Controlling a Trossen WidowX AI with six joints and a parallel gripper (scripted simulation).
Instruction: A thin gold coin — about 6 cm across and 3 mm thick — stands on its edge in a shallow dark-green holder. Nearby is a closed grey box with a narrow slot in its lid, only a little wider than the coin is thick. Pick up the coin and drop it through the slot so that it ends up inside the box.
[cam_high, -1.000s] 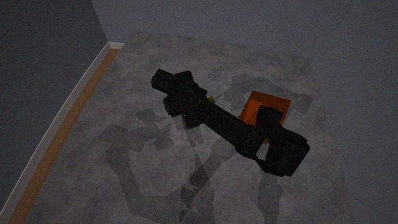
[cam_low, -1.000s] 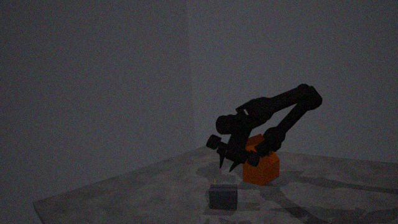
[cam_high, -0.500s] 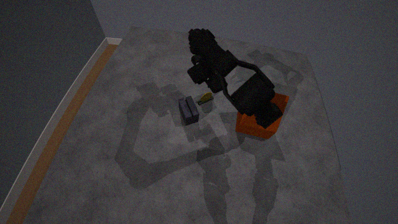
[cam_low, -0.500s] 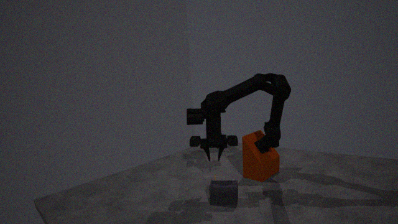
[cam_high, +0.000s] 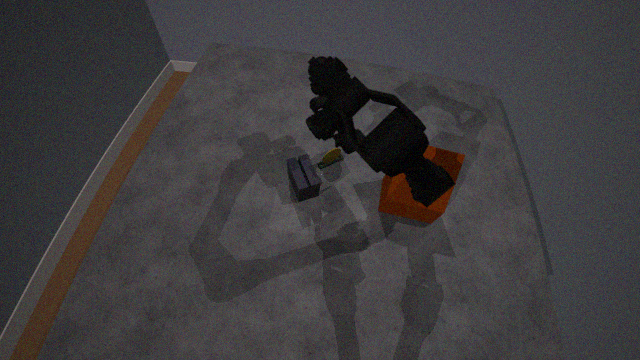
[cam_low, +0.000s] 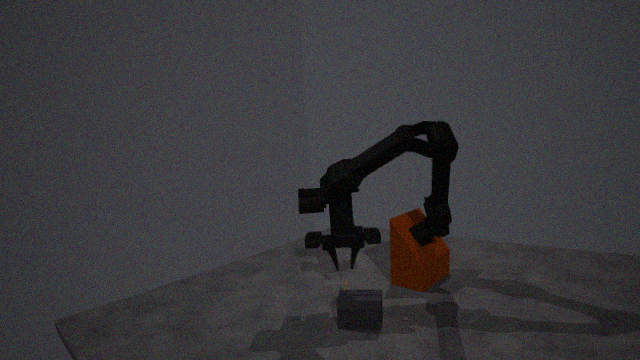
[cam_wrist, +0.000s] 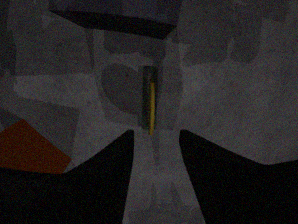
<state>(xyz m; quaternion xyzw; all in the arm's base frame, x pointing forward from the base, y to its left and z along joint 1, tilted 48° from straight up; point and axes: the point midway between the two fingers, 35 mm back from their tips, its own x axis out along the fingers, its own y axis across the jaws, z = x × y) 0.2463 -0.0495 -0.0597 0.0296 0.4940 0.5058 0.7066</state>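
Right now the gold coin is 70 mm below my gripper tip.
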